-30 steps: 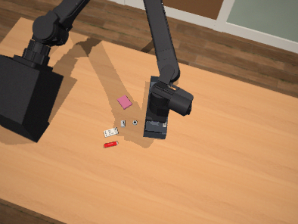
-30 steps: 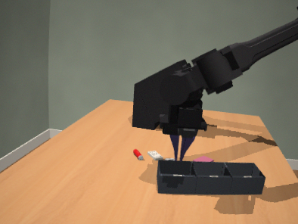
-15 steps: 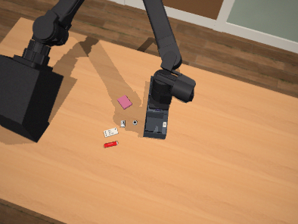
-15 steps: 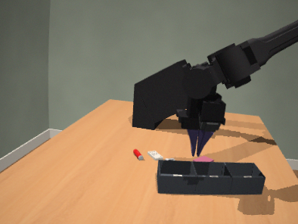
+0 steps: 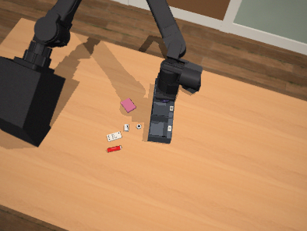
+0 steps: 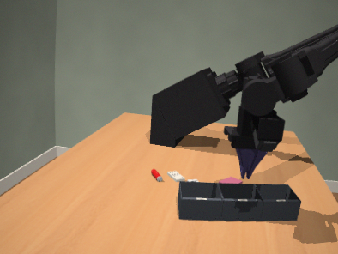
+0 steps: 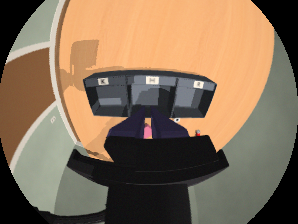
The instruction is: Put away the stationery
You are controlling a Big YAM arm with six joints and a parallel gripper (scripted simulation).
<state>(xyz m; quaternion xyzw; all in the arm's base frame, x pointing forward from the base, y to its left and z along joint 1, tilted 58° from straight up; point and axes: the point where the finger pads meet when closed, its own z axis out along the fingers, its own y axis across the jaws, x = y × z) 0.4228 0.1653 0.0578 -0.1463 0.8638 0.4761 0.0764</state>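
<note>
The dark three-part bin row is 6 cm below my hand and 1 cm to the right of it. The rest, counted from my hand: black-and-white ring (10 cm to the right, 8 cm below, 5 cm behind); white domino-like tile (18 cm to the right, 12 cm behind, 8 cm below); pink sticky-note pad (13 cm behind, 8 cm below, 4 cm to the right).
</note>
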